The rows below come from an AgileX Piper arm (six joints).
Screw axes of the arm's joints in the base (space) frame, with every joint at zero. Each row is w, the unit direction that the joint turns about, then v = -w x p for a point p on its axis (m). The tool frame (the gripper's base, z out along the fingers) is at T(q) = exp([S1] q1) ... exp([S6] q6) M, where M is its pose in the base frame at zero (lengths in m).
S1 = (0, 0, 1, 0, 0, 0)
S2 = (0, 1, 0, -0.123, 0, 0)
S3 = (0, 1, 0, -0.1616, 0, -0.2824)
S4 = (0.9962, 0, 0.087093, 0, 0.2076, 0)
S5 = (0, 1, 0, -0.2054, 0, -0.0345)
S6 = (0.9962, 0, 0.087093, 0, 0.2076, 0)
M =
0.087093 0 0.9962 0.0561
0 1 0 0
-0.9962 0 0.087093 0.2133
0 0 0 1
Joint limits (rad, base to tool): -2.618..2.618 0..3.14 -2.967..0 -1.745..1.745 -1.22..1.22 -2.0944..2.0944
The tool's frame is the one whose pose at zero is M.
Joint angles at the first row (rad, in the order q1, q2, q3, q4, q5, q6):
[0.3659, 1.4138, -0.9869, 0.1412, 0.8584, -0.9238]
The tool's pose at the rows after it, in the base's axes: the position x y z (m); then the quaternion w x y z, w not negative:
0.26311 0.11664 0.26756 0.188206 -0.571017 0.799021 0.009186
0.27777 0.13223 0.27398 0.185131 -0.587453 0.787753 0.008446
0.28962 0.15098 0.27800 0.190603 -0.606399 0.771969 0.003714
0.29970 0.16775 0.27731 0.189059 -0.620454 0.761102 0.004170
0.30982 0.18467 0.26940 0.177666 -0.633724 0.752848 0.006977
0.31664 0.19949 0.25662 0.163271 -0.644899 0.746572 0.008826
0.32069 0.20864 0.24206 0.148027 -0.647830 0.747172 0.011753
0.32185 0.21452 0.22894 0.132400 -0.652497 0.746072 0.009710
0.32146 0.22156 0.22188 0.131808 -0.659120 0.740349 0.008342
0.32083 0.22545 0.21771 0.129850 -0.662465 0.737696 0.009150
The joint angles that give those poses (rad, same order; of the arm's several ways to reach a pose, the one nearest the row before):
[0.3844, 1.4697, -1.0713, 0.1333, 0.8988, -0.9206]
[0.4155, 1.5350, -1.1686, 0.1214, 0.9348, -0.9206]
[0.4569, 1.5942, -1.2513, 0.1049, 0.9432, -0.9204]
[0.4891, 1.6535, -1.3211, 0.0980, 0.9555, -0.9204]
[0.5182, 1.7242, -1.3834, 0.0930, 0.9697, -0.9204]
[0.5450, 1.7875, -1.4217, 0.0859, 0.9728, -0.9169]
[0.5607, 1.8359, -1.4349, 0.0824, 0.9682, -0.9048]
[0.5746, 1.8701, -1.4349, 0.0691, 0.9637, -0.8947]
[0.5914, 1.8893, -1.4349, 0.0640, 0.9447, -0.8942]
[0.6006, 1.9004, -1.4349, 0.0641, 0.9375, -0.8942]

